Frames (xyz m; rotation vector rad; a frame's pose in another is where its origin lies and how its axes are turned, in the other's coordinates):
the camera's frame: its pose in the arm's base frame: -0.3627 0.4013 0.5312 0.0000 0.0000 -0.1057
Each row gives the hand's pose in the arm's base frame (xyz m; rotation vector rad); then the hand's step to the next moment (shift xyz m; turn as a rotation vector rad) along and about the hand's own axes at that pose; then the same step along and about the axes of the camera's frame.
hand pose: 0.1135 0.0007 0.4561 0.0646 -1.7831 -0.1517
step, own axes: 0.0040 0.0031 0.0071 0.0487 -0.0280 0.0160
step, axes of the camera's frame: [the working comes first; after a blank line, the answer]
step, axes of the arm's base frame: -0.0077 0.0030 0.0028 -0.0272 -0.0328 0.0399

-0.0079 0.0022 0.0028 -0.0236 -0.0355 0.0399
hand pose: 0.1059 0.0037 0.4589 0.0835 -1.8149 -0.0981
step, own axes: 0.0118 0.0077 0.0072 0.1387 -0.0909 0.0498
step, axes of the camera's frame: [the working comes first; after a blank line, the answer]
step, axes of the arm's base frame: -0.0099 0.0065 0.0105 -0.0816 -0.1044 0.1115

-0.0105 0.0054 0.0105 -0.0702 -0.1124 0.1115
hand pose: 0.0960 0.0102 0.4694 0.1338 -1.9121 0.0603
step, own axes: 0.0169 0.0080 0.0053 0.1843 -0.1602 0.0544
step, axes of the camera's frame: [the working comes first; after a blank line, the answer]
step, axes of the arm's base frame: -0.0116 0.0063 0.0143 -0.0926 -0.1765 0.1511

-0.0122 0.0050 0.0143 -0.0735 -0.1853 0.1511
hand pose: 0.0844 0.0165 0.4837 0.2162 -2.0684 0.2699
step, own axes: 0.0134 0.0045 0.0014 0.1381 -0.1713 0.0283
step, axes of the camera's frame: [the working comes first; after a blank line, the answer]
step, axes of the arm's base frame: -0.0089 0.0034 0.0106 -0.0455 -0.1780 0.1244

-0.0092 0.0024 0.0106 -0.0265 -0.1818 0.1244
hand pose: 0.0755 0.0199 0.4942 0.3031 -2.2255 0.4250
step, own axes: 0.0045 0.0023 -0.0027 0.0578 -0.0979 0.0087
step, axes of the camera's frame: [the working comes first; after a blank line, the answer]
step, axes of the arm's base frame: -0.0018 0.0029 0.0046 -0.0076 -0.0972 0.0592

-0.0021 0.0026 0.0046 0.0027 -0.0974 0.0592
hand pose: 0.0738 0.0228 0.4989 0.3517 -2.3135 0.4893
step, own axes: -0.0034 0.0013 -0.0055 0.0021 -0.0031 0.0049
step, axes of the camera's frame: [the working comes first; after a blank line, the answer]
step, axes of the arm's base frame: 0.0052 0.0040 0.0009 -0.0032 -0.0052 -0.0010

0.0048 0.0045 0.0009 -0.0027 -0.0055 -0.0010
